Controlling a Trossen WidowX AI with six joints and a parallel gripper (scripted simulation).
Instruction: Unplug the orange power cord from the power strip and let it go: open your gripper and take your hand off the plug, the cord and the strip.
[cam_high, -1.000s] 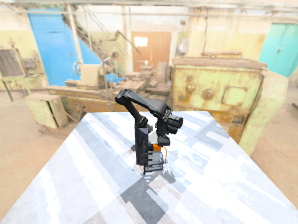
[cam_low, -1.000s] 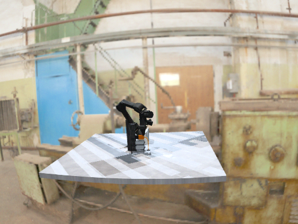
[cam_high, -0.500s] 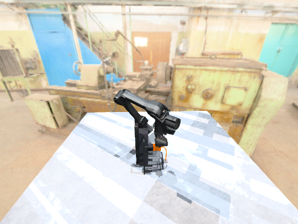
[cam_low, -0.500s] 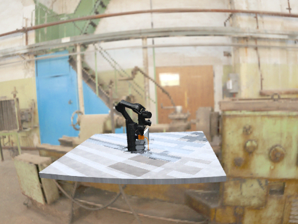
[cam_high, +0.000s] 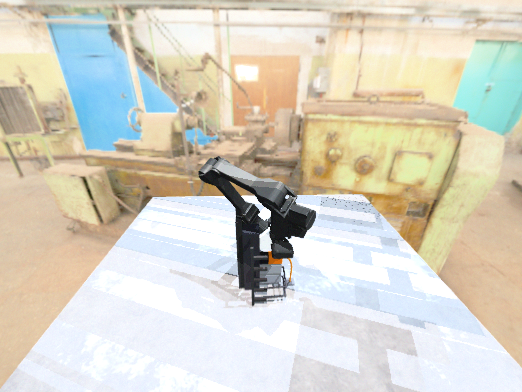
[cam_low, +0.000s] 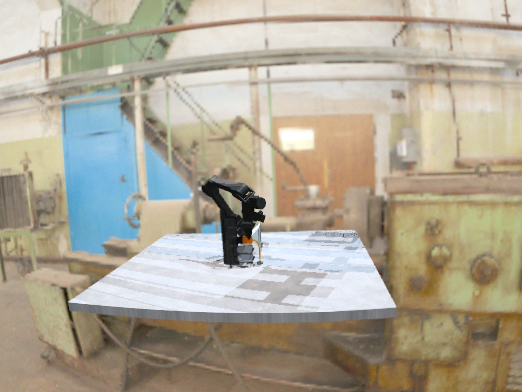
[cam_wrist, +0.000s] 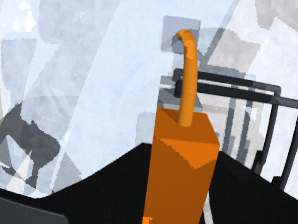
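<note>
Now: the orange plug 3 cm to the right of my gripper tip.
</note>
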